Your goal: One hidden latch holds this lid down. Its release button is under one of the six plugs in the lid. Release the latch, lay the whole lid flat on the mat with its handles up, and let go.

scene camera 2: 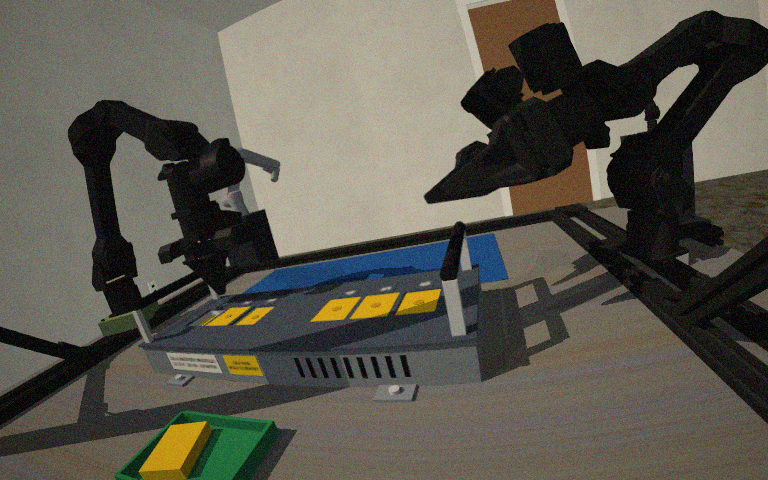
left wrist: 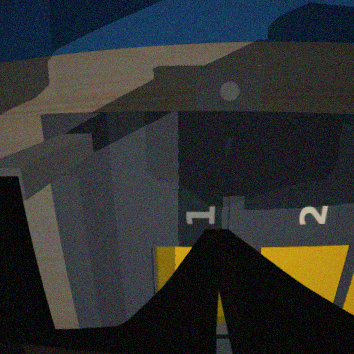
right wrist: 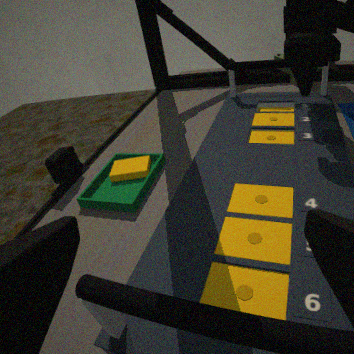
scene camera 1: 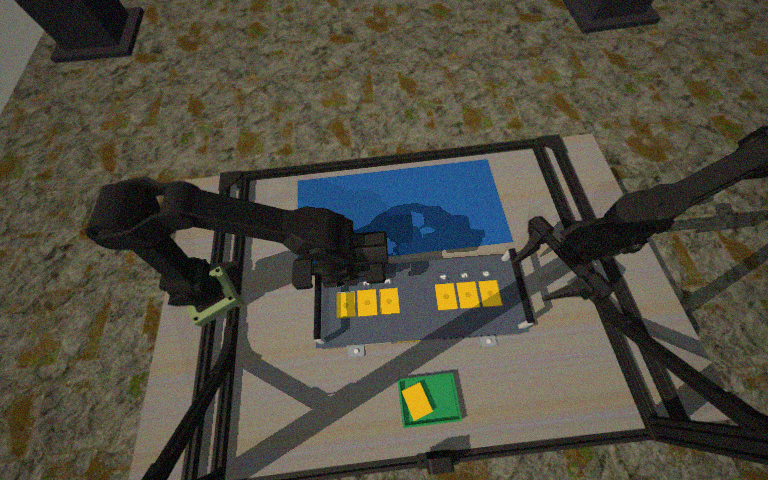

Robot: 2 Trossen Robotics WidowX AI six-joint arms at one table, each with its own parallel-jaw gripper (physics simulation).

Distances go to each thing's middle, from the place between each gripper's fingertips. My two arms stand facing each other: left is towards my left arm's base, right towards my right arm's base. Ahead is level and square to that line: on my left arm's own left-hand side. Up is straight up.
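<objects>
The green tray (scene camera 2: 234, 440) is 150 mm below my right hand, 180 mm behind it and 210 mm to the left of it, and going by their middles it is the nearest to that hand of the things named here. As for the blue mat (scene camera 1: 449, 206), I find it 160 mm below my right hand, 290 mm ahead and 210 mm to the left.
From my left hand, the blue mat is 7 cm below, 21 cm ahead and 15 cm to the right. By its middle, the mat is nearer to my left hand than to my right hand. The green tray sits 6 cm below my left hand, 26 cm behind it and 15 cm to the right of it.
</objects>
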